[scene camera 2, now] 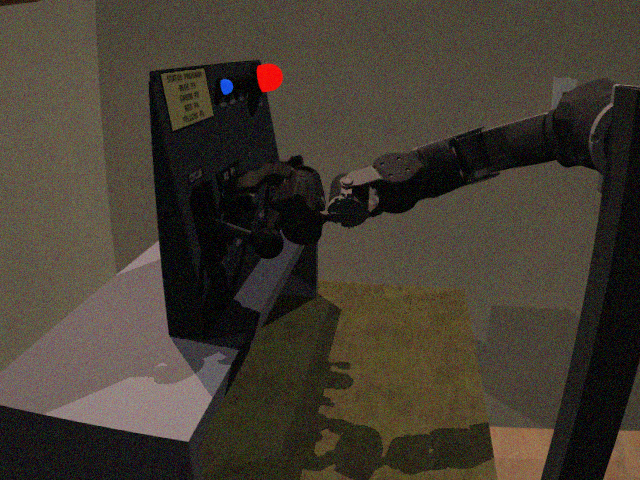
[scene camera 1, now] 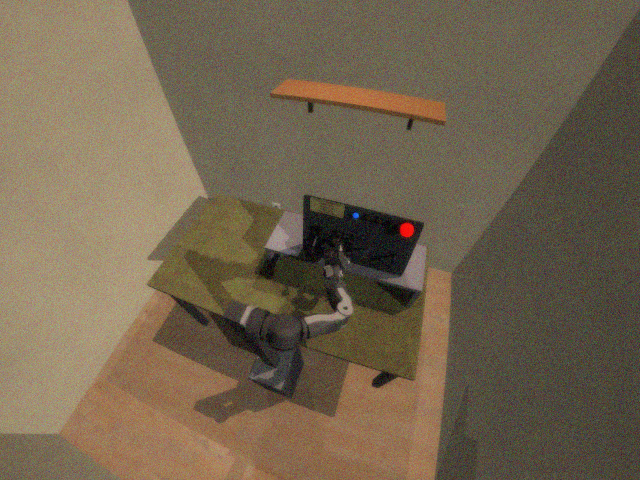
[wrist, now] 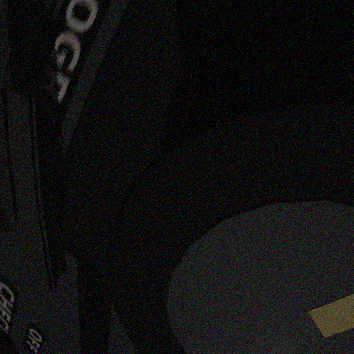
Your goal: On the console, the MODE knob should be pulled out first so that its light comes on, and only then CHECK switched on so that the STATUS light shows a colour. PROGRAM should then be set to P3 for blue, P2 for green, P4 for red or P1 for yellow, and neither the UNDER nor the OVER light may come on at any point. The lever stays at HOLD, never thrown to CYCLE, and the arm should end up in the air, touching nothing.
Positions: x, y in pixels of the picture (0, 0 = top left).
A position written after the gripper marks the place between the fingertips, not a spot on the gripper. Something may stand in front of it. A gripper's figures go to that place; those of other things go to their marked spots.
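Marked spots on a dark console (scene camera 2: 207, 120) and a pale shelf (scene camera 2: 109, 373): 36 cm apart. Pale shelf: 68 cm from the lens. Dark console: 80 cm from the lens. The gripper (scene camera 2: 239, 203): 86 cm from the lens.
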